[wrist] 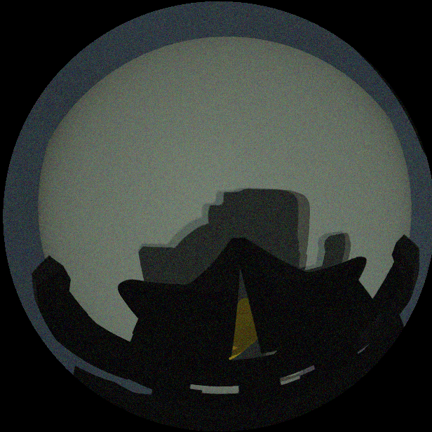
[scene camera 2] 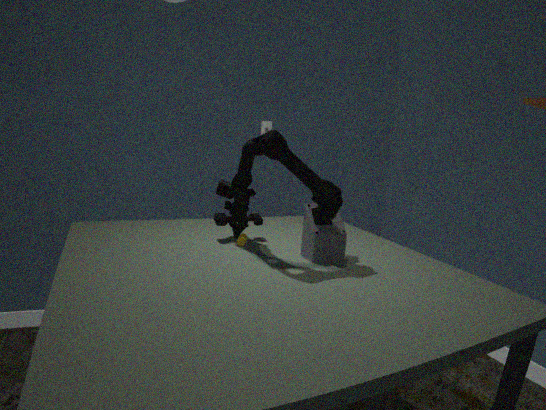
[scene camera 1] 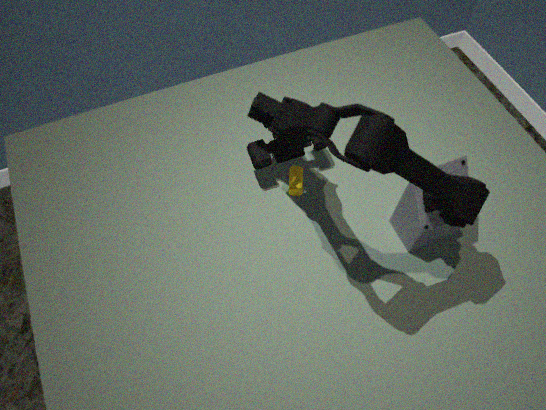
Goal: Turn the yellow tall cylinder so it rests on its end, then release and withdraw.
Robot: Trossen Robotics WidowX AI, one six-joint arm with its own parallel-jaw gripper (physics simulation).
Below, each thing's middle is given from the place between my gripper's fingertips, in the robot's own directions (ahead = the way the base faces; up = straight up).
My gripper is now 80 mm to the right of the yellow tall cylinder (wrist: 244, 333) and 20 mm below it.
